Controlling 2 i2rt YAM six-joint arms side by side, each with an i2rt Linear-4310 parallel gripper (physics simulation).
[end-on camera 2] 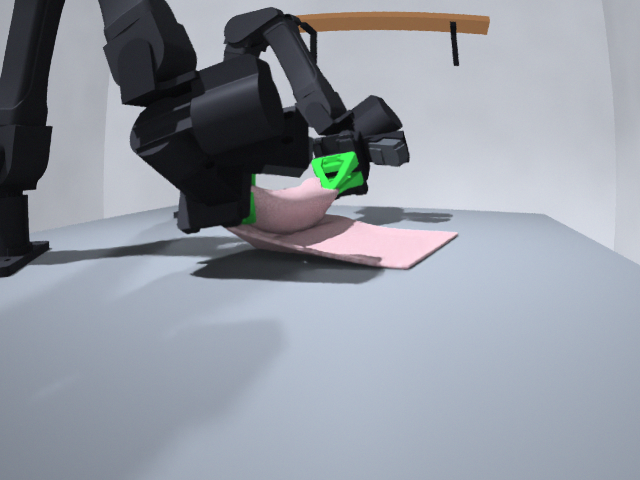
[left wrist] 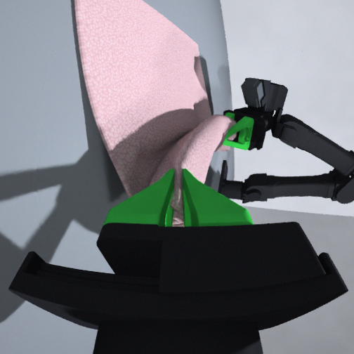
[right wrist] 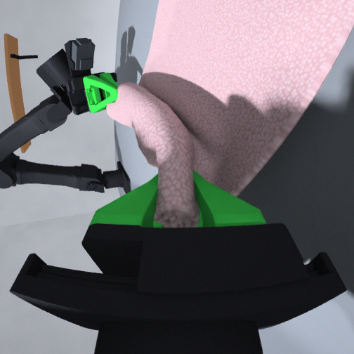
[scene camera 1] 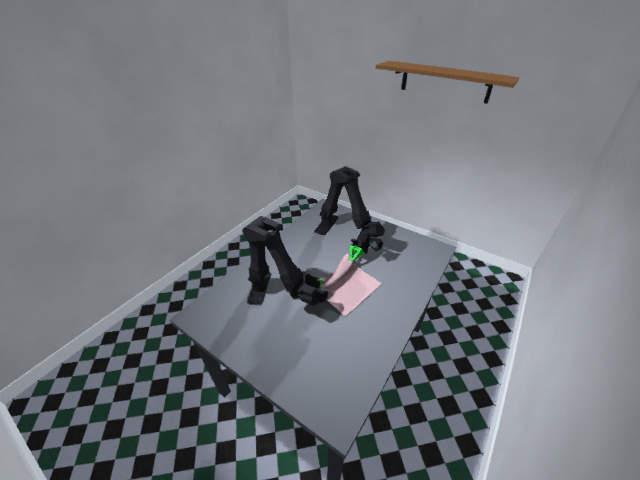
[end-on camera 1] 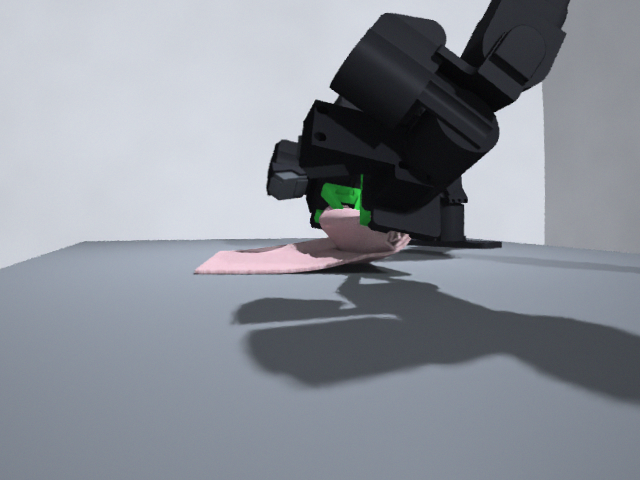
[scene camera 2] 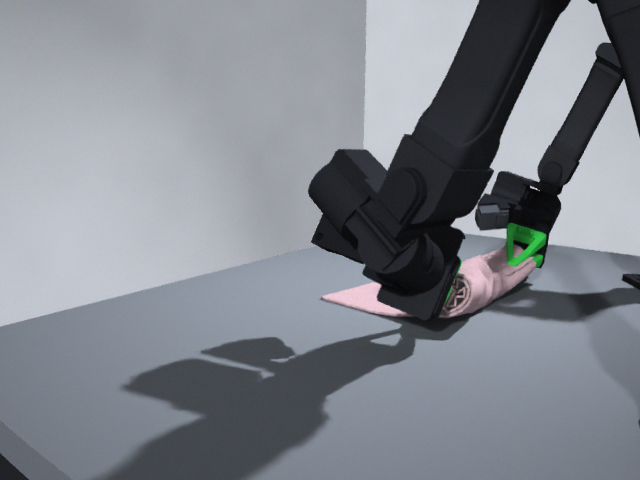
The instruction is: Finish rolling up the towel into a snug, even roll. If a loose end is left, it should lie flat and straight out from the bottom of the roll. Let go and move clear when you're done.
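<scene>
The pink towel's flat part (scene camera 1: 359, 289) (scene camera 2: 354, 298) (end-on camera 1: 258, 260) (end-on camera 2: 408, 245) (left wrist: 140, 60) (right wrist: 255, 50) has its outer edge on the table and slopes up toward the roll. The roll (scene camera 1: 339, 269) (scene camera 2: 480, 281) (end-on camera 1: 348, 229) (end-on camera 2: 294, 209) (left wrist: 200, 145) (right wrist: 172, 135) is raised at its ends, sags in the middle and looks bent and creased. My left gripper (scene camera 1: 355, 253) (end-on camera 2: 337, 178) (left wrist: 178, 175) is shut on one pinched roll end. My right gripper (scene camera 2: 519, 253) (left wrist: 216, 138) (right wrist: 177, 175) is shut on the other. Wrist bodies partly hide both ends in the end-on views.
The grey table (scene camera 1: 289, 356) (scene camera 2: 258, 428) (end-on camera 1: 129, 361) (end-on camera 2: 413, 361) extends around the towel, with arm shadows on it. A brown wall shelf (scene camera 1: 447, 73) (end-on camera 2: 392, 21) is high above, away from the arms. Walls stand behind the table.
</scene>
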